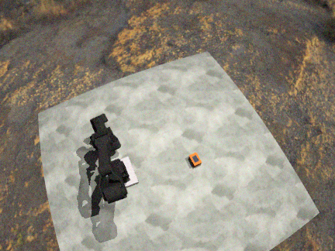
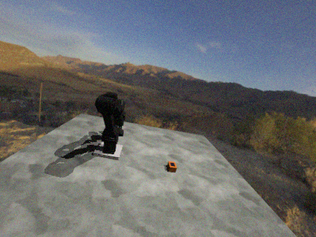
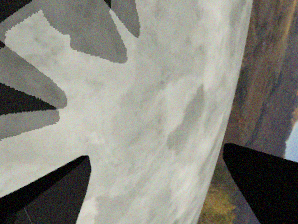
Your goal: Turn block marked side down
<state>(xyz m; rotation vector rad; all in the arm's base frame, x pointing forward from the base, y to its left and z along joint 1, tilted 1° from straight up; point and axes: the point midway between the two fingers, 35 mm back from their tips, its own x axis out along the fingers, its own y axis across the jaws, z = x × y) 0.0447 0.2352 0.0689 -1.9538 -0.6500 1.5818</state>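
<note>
The orange block is 350 mm to the right of my gripper tip, 310 mm ahead of it and 50 mm below it.
</note>
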